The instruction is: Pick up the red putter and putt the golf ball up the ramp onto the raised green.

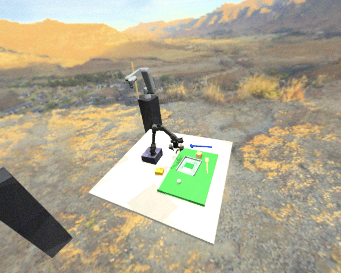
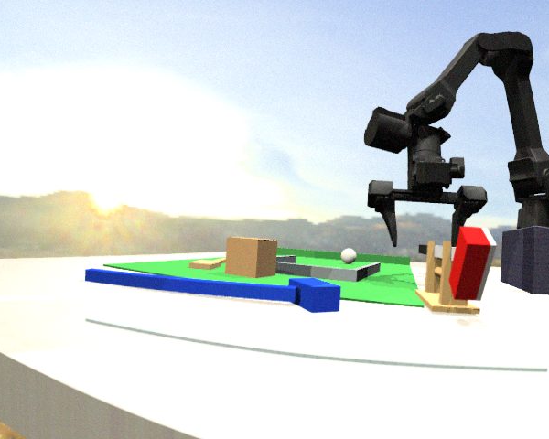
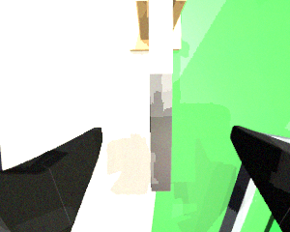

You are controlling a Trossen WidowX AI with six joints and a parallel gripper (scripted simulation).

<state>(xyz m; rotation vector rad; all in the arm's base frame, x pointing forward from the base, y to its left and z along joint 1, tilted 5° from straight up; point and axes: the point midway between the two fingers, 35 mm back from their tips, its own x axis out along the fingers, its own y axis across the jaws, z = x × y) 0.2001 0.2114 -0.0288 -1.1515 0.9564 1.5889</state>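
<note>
Right now my gripper tip is 36 cm to the left of the yellow block, 4 cm above it and 2 cm past it. Also, from my gripper tip: red putter 11 cm to the left, 4 cm behind, 1 cm below; wooden stand 12 cm to the left, 4 cm behind, 3 cm below; tan cube 26 cm ahead, 9 cm to the left, 3 cm below.
</note>
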